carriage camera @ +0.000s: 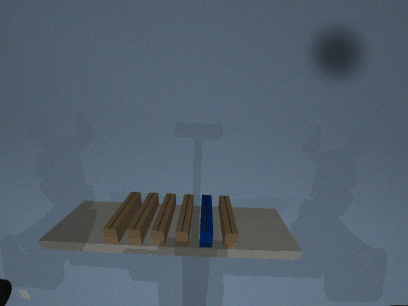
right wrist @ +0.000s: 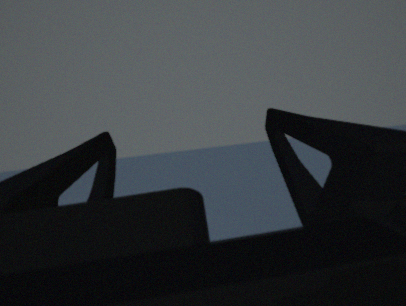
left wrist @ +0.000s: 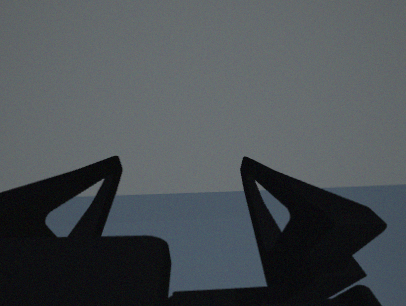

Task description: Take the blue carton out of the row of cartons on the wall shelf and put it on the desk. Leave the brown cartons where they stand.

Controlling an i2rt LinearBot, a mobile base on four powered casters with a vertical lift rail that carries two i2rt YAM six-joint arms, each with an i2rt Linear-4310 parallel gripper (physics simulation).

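Places are measured from the left arm's base along level axes (x ahead, y left, z up), in millimetres.
Where they show: left gripper, fingertip midpoint: (left wrist: 182, 162); right gripper, fingertip midpoint: (right wrist: 190, 129).
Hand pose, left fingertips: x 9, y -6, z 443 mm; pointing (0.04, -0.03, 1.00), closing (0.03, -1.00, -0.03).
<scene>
Things, the pixels of their top centre, and the offset from my left fingertips. Level surfaces: height alone.
- blue carton, top centre: (carriage camera: 206, 210) dz -534, dx +471, dy -355 mm
- wall shelf, surface height: dz -614 mm
- small light plate, top centre: (carriage camera: 22, 290) dz -1528, dx +562, dy +1074 mm
The blue carton (carriage camera: 206, 220) stands upright on the wall shelf (carriage camera: 265, 230) in the carriage view, second from the right end of the row. One brown carton (carriage camera: 228, 220) stands to its right, and another brown carton (carriage camera: 185, 219) stands just to its left, with more beyond. Narrow gaps show between them. My left gripper (left wrist: 182, 162) is open with nothing between its fingers. My right gripper (right wrist: 190, 129) is open and empty. No carton or shelf shows in either wrist view. The desk does not show in these views.
The blue-grey wall (carriage camera: 200, 75) stands behind the shelf, with shadows of the robot on it. A small light plate (carriage camera: 25, 294) is on the wall at the lower left. A dark part (carriage camera: 4, 291) shows at the lower left edge. Both wrist views show wall and ceiling.
</scene>
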